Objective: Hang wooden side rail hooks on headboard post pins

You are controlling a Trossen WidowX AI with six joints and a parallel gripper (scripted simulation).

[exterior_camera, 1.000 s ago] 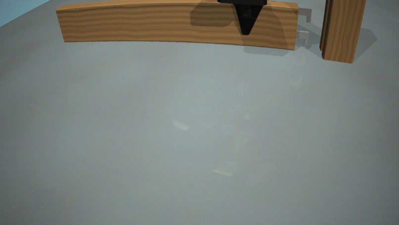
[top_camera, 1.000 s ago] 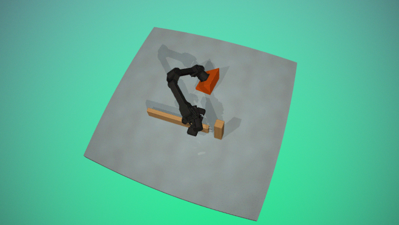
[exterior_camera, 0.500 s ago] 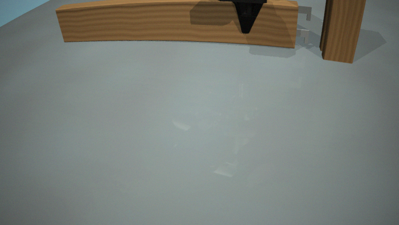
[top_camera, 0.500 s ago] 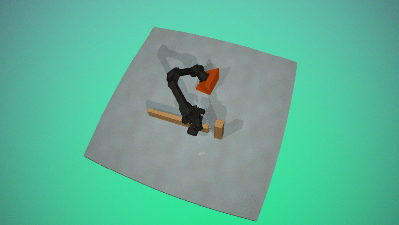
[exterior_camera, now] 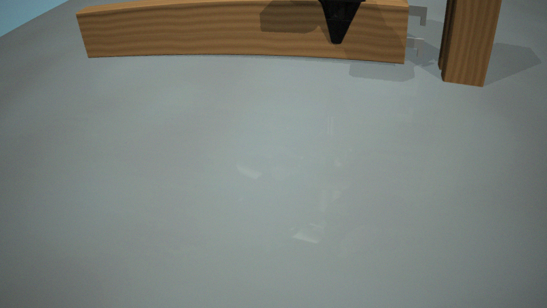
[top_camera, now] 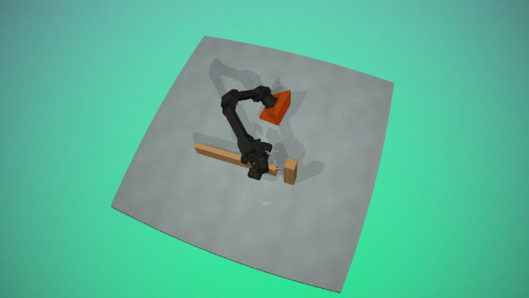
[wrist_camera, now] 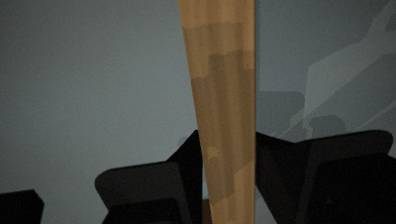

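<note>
Now: gripper tip 150 mm to the right of the headboard post, 60 mm below it and 10 mm past it.
</note>
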